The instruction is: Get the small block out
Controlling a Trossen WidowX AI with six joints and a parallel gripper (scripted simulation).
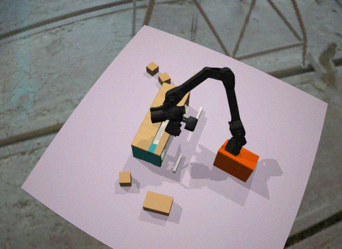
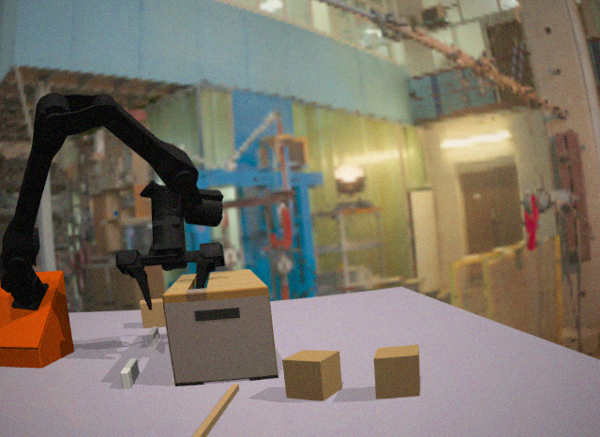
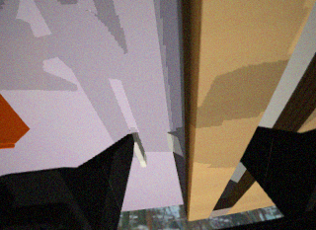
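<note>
Right now my gripper tip is 30 mm short of the long box, 30 mm to the right of it and 30 mm above it. The rest, counted from my gripper tip: purple block (60 mm ahead, 10 mm to the right); then thin tan stick (140 mm ahead, 270 mm to the right, 90 mm below); then tan cube (30 mm ahead, 370 mm to the left, 60 mm below).
</note>
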